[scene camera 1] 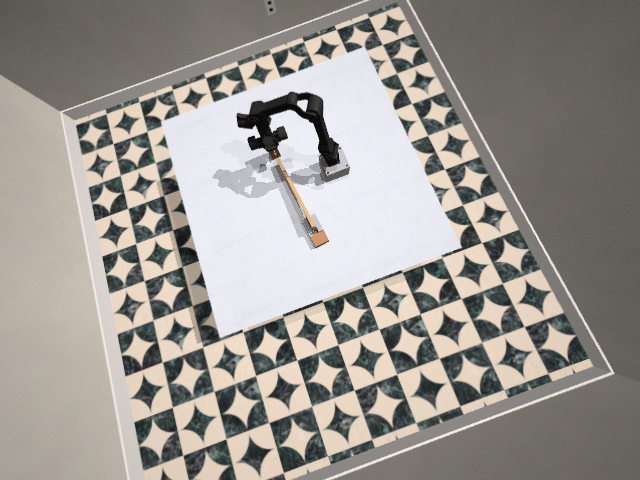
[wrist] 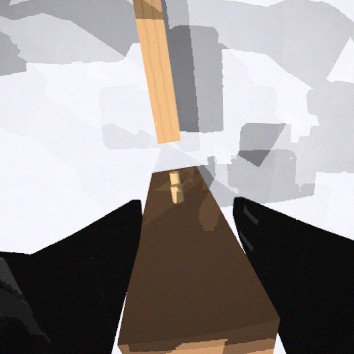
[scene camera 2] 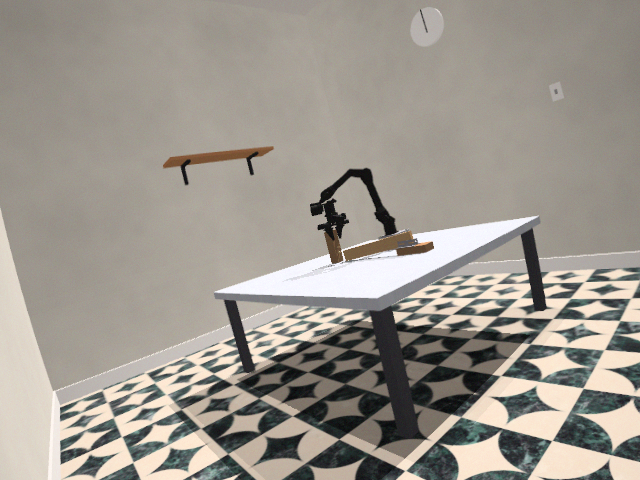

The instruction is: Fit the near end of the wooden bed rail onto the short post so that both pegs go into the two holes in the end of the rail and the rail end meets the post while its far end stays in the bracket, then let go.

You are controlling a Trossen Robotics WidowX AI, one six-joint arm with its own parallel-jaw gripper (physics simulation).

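Places are measured from the arm's base along level axes (x up, y right, z ahead), in millimetres.
Pixels of known places: gripper, fingertip midpoint: (wrist: 187,206) (scene camera 2: 337,239); arm's base, link origin: (scene camera 1: 332,159) (scene camera 2: 391,233).
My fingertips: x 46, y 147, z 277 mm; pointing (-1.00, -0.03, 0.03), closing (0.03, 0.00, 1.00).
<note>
For each thing: its top centre in the pictures, then the offset to it from my fingertips. "spot": a spot on its surface instead. Level surfaces: height alone.
- short post, surface spot: (wrist: 197,270) spot: dx +28, dy +15, dz +1 mm
- bracket, surface spot: (scene camera 2: 410,242) (scene camera 1: 312,228) spot: dx -75, dy -450, dz -61 mm
- wooden block, top centre: (scene camera 2: 413,245) (scene camera 1: 315,230) dx -91, dy -459, dz -70 mm
- white table, surface height: dx -126 mm
The gripper (scene camera 1: 273,149) (scene camera 2: 335,235) (wrist: 188,200) is shut on the short post (scene camera 1: 275,153) (scene camera 2: 333,248) (wrist: 197,270), with a finger on each side of it near its top. The post stands roughly upright. Its two light pegs (wrist: 176,187) stick out towards the rail and look nearly in line in the wrist view. The wooden bed rail (scene camera 1: 294,190) (scene camera 2: 369,248) (wrist: 159,80) lies lengthwise, its near end a small gap from the post and the pegs. The holes in the rail end are hidden. The rail's far end sits at the bracket (scene camera 1: 314,228) (scene camera 2: 408,241).
A wooden block (scene camera 1: 320,238) (scene camera 2: 416,249) lies by the bracket at the rail's far end. The arm base (scene camera 1: 336,169) stands on the white table (scene camera 1: 392,217) (scene camera 2: 320,284) to the right of the rail in scene camera 1. Shadows fall around the post and rail.
</note>
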